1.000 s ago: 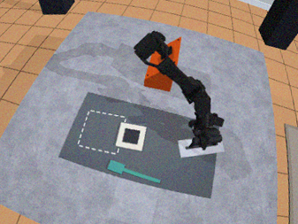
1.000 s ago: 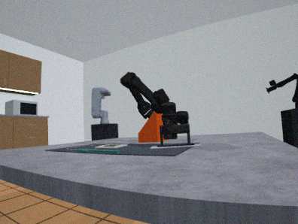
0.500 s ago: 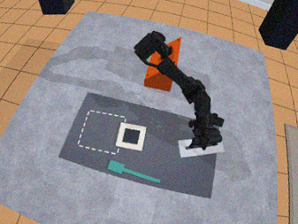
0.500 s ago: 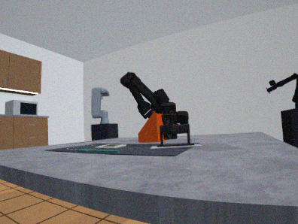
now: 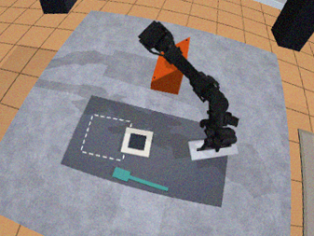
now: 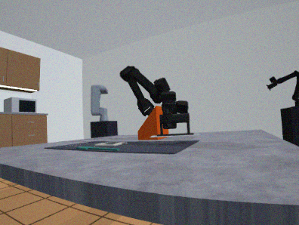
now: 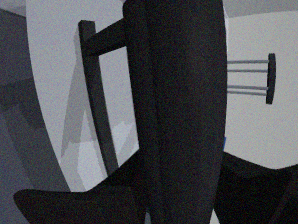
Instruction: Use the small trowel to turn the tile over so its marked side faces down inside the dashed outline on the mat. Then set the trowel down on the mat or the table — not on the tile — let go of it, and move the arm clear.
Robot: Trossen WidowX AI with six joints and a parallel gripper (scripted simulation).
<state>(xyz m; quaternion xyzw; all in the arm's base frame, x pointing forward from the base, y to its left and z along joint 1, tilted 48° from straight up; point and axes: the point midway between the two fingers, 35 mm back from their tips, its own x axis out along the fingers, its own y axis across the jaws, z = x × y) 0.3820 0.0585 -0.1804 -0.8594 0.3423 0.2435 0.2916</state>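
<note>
Right now the tile is 30 mm behind my gripper tip, 290 mm to the right of it and 80 mm below it. Also, from my gripper tip: teal trowel 120 mm ahead, 280 mm to the right, 80 mm below.
</note>
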